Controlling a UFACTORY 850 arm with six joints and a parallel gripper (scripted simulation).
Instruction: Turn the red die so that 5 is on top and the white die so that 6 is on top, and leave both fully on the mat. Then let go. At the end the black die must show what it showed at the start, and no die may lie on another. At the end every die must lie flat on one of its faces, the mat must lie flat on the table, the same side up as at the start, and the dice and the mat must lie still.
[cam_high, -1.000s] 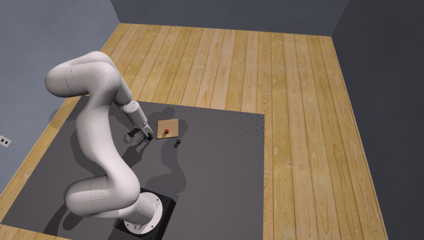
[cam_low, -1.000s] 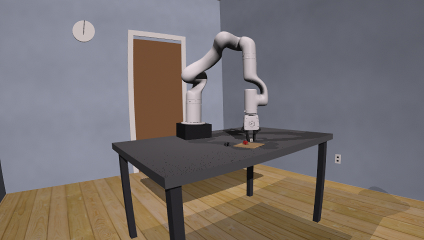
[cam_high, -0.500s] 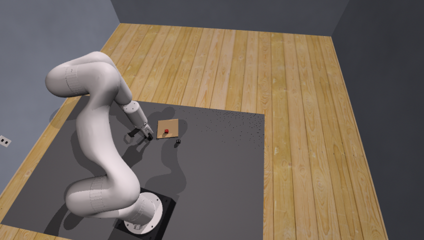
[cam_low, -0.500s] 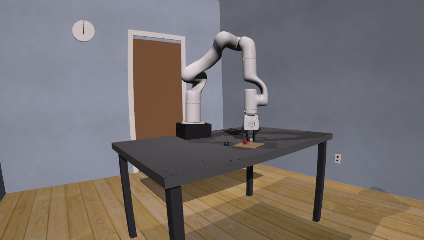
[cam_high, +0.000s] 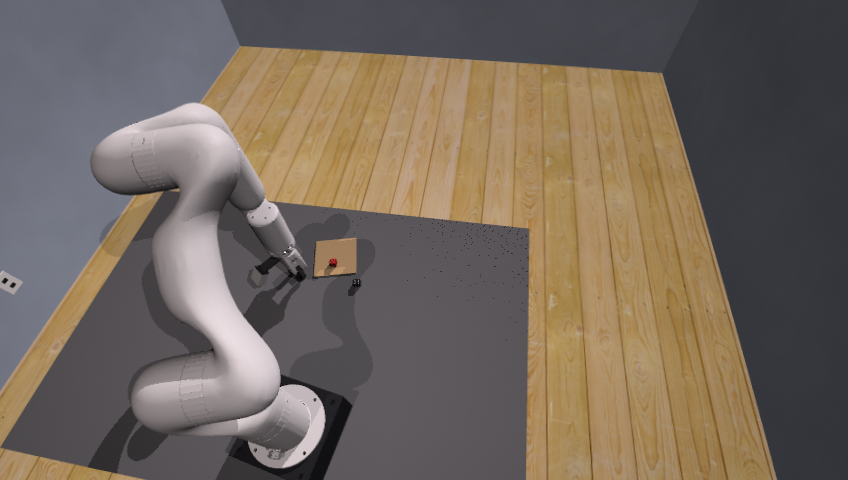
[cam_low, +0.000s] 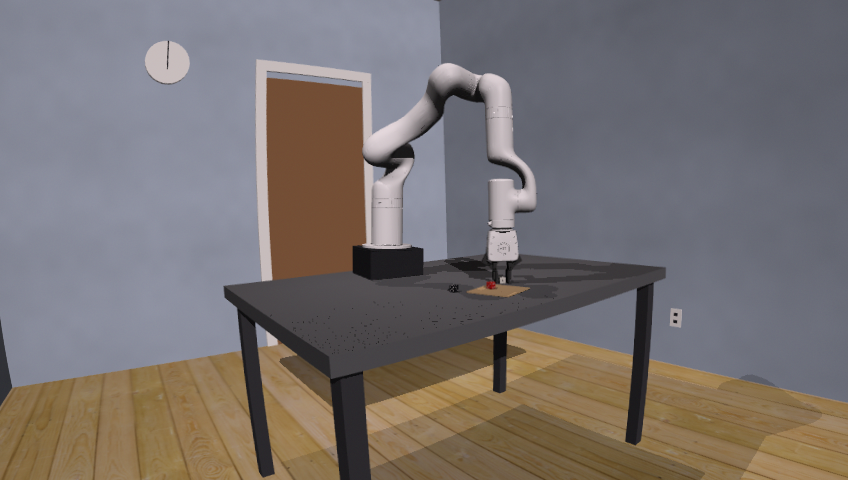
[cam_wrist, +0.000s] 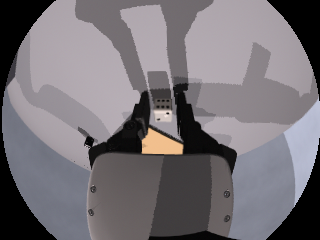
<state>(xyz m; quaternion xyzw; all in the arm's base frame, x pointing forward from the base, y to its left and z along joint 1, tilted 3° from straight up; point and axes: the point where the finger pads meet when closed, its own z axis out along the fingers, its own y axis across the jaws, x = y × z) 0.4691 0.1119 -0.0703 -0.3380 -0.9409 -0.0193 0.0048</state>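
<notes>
My gripper is now 10 mm above the white die. Also, from my hand: red die (110 mm to the right, 50 mm ahead, 10 mm below); tan mat (110 mm to the right, 80 mm ahead, 20 mm below); black die (200 mm to the right, 20 mm behind, 10 mm below).
</notes>
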